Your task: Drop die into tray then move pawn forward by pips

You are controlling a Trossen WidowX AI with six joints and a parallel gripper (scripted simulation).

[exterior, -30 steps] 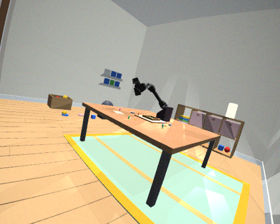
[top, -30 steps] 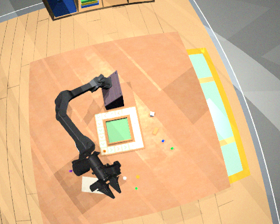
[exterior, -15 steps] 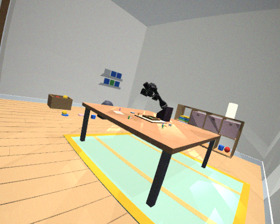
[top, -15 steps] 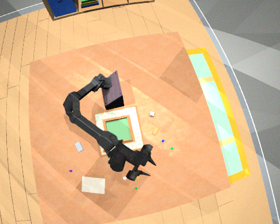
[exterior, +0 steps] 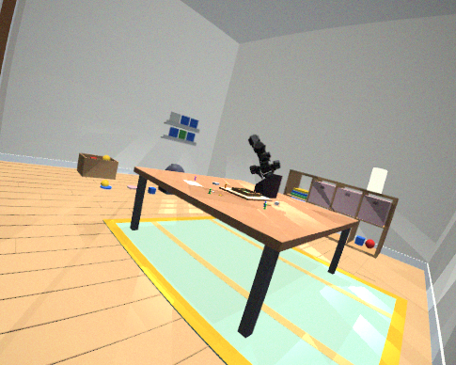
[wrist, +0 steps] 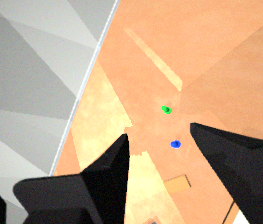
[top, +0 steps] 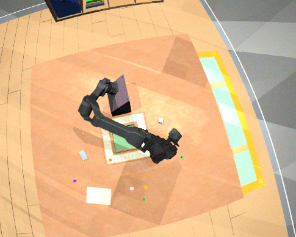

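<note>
Right now the orange pawn is 350 mm to the right of my gripper tip, 150 mm below it and 30 mm behind it. Round my gripper tip: green dice tray: 250 mm to the right, 170 mm below, 140 mm behind; blue pawn: 160 mm below, 20 mm to the left, 20 mm behind; tan wedge: 170 mm below, 100 mm behind, 10 mm to the right.
</note>
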